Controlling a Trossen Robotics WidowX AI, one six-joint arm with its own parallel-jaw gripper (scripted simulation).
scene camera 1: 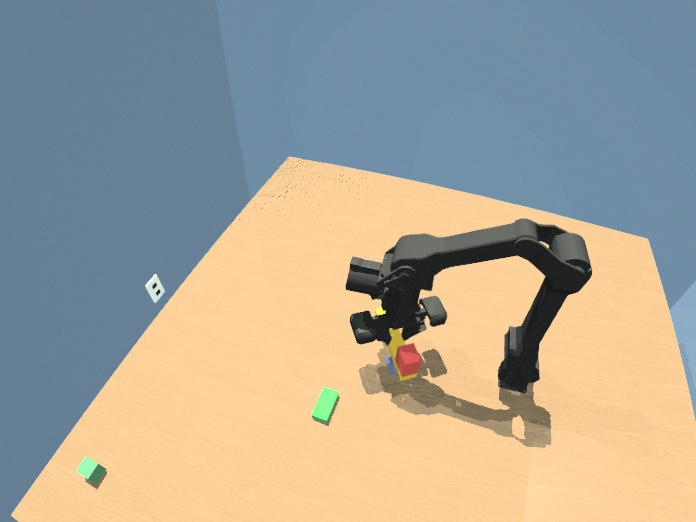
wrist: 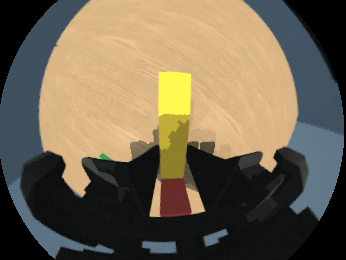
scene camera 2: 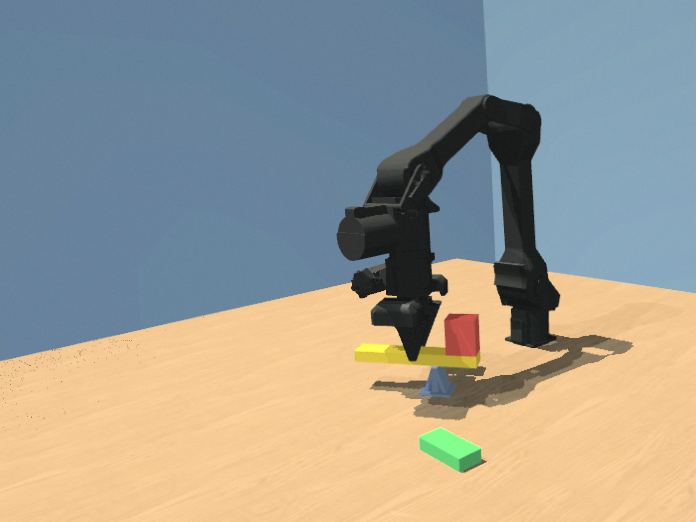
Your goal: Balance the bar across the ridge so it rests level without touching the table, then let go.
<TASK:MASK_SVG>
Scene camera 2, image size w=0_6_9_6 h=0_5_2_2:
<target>gripper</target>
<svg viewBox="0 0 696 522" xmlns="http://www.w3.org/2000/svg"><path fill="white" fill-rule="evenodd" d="M431 247L419 251L392 251L389 253L389 257L385 259L385 263L365 268L362 271L358 270L354 273L351 280L351 290L356 292L360 299L385 290L386 295L397 296L397 298L385 297L371 310L371 324L373 326L395 327L410 362L416 362L421 347L426 347L442 301L432 300L432 296L429 295L432 292L440 292L441 296L445 296L449 292L448 280L442 274L432 274L432 262L435 260L435 252L431 252Z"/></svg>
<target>bar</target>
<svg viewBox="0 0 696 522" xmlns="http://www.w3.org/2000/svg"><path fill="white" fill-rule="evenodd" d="M478 314L449 314L444 320L446 348L421 347L416 362L408 360L405 349L401 345L361 344L354 351L355 362L477 368L480 362Z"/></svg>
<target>flat green block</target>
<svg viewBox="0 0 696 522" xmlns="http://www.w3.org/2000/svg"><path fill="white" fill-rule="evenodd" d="M419 436L419 450L450 466L459 473L482 462L481 448L441 427Z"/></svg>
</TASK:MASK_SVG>
